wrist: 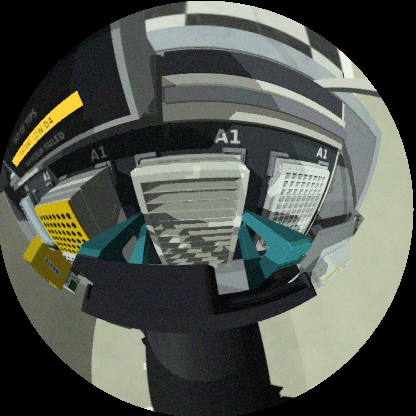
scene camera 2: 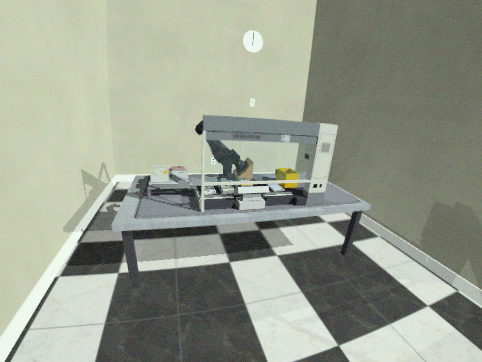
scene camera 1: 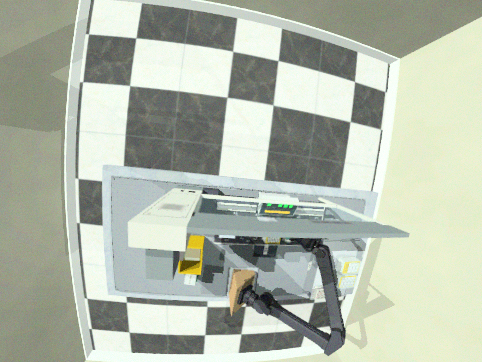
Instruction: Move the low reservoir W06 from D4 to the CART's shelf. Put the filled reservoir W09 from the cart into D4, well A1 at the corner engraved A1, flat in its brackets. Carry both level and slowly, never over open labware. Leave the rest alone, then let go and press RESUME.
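Seen in the pictures: gripper, between the fingertips: (wrist: 192, 210) (scene camera 2: 226, 189); arm's base, origin of its link: (scene camera 1: 244, 293).
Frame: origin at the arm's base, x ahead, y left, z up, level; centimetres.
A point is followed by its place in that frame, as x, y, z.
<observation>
The pale, ribbed low reservoir (wrist: 192, 192) {47.4, -17.5, -2.0} sits in the D4 brackets below an engraved A1, in the middle of the wrist view. Its W06 label is not readable. My gripper (wrist: 192, 210) {45.0, -17.7, -2.7} has its teal fingers against the reservoir's two long sides and is shut on it; in scene camera 1 the fingers are hidden under the hood. Yellow-marked labware (scene camera 1: 351, 266) {28.2, -64.8, 2.9} (scene camera 2: 160, 173) {30.7, -64.4, 2.6} (wrist: 332, 265) {30.2, -58.8, 0.9} stands on the cart at the side; I cannot tell which piece is W09. The status screen (scene camera 1: 277, 207) (wrist: 47, 127) shows a yellow low-reagent bar for D4. RESUME cannot be made out.
A yellow tip rack (wrist: 60, 227) {45.8, -5.6, 2.1} stands left of the reservoir and a white gridded plate (wrist: 300, 192) {48.3, -29.6, -2.8} close on its right. A yellow waste bin (scene camera 1: 196, 243) {27.3, 33.7, 0.0} (scene camera 2: 287, 178) (wrist: 47, 262) {22.1, 29.3, -1.0} is farther left in the wrist view. The grey hood (scene camera 1: 300, 229) {60.0, 6.5, 43.7} (scene camera 2: 260, 125) {61.3, -2.9, 42.1} spans above the deck.
</observation>
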